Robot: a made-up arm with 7 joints.
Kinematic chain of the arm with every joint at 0, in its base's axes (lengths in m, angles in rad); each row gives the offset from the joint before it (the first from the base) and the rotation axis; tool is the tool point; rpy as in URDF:
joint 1: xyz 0 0 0.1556 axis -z
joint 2: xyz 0 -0.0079 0.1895 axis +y
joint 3: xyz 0 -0.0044 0.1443 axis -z
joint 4: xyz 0 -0.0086 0.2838 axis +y
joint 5: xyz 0 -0.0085 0.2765 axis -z
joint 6: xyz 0 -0.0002 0.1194 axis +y
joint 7: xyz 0 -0.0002 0.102 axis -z
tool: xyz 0 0 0 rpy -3.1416 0 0
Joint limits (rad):
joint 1: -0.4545..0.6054
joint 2: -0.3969..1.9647
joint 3: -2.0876..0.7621
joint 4: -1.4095..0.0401
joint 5: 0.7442..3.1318
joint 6: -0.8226..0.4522
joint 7: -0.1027..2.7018
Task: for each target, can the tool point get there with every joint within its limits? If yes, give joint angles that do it. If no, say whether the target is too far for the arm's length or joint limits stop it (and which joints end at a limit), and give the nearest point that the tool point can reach.
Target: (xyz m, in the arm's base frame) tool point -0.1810 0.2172 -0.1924
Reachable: no: joint limits stop it (at a limit: joint 1, joint 2, joint 3, joint 4, joint 6) | nearest point 0.0390 -0.5259 -0.0998 | short by 0.781 m
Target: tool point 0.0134 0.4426 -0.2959
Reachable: no: joint limits stop it (at a limit: joint 1, joint 2, joint 4, joint 5, joint 6) | nearest point 0.6924 0.3899 -0.0652 | short by 0.719 m
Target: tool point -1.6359 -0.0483 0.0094
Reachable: no: too far | nearest point -0.6389 -0.0189 0.5959 | short by 1.157 m
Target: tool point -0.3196 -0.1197 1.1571
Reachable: yes | joints -0.0588 -0.1143 -0.5133 -0.5355 1.6059 -0.5552 1.4195
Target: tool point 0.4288 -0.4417 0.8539
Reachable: yes | joints -0.0136 0.7719 -1.4388 -1.1268 2.6566 -0.2330 0.6241
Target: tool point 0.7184 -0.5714 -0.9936
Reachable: no: too far | nearest point 0.5560 -0.4422 -0.1544 | short by 0.864 m
